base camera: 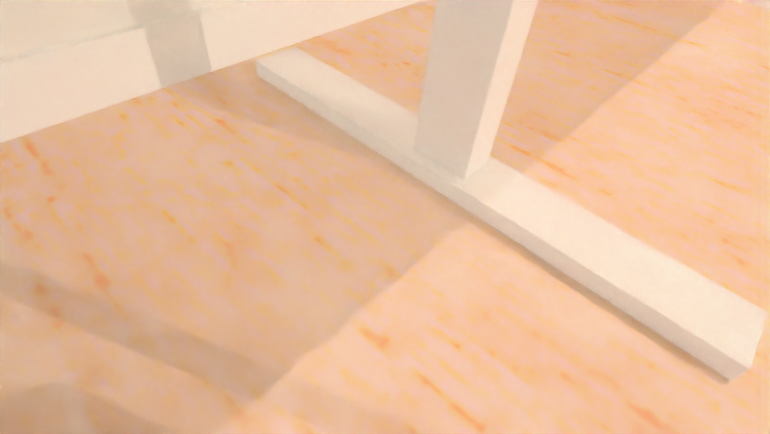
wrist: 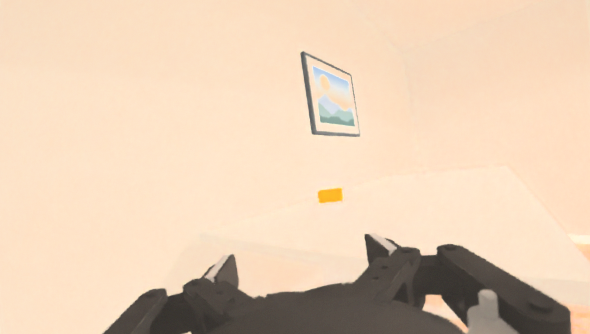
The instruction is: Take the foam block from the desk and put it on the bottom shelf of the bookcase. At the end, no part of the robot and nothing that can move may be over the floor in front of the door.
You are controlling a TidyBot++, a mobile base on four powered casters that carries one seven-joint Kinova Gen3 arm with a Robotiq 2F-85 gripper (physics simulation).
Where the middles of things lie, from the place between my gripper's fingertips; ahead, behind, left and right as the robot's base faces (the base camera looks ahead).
Labels:
The framed landscape picture (wrist: pixel 331 102) is 125 cm ahead of my hand, 37 cm to the right of it and 45 cm above it.

